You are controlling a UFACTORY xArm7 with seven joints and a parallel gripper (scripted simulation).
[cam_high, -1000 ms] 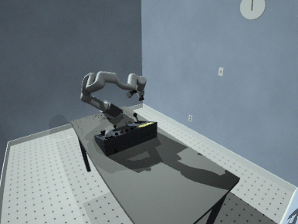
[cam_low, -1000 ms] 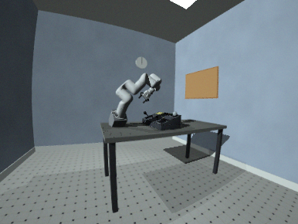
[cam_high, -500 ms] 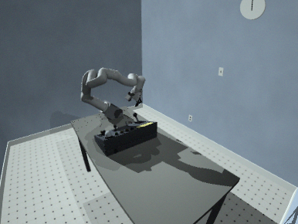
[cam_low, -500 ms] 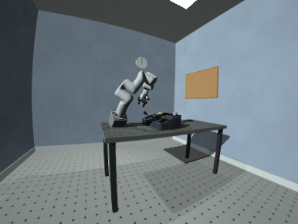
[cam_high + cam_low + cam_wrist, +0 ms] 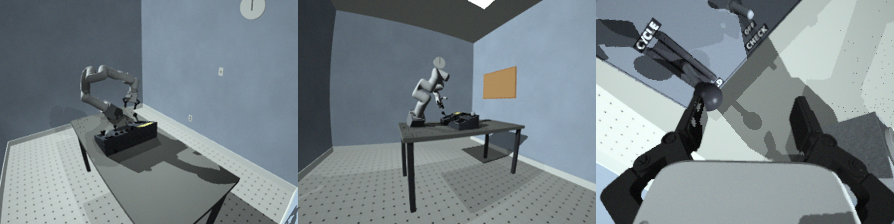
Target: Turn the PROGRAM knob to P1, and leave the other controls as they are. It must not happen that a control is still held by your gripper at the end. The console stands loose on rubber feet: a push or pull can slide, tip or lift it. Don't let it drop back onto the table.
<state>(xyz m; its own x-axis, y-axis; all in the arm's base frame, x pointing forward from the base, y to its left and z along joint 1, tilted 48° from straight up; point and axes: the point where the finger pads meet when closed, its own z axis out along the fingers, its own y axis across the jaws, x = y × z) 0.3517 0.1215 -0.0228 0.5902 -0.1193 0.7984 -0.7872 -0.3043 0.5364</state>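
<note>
The lever lies 100 mm below my hand, 70 mm ahead of it and 20 mm to the left of it. From my hand the other things lie so: check switch: 110 mm below, 100 mm to the right, 80 mm ahead; then mode knob: 220 mm to the right, 110 mm below, 60 mm ahead; then dark console: 170 mm to the right, 130 mm below, 100 mm ahead.
</note>
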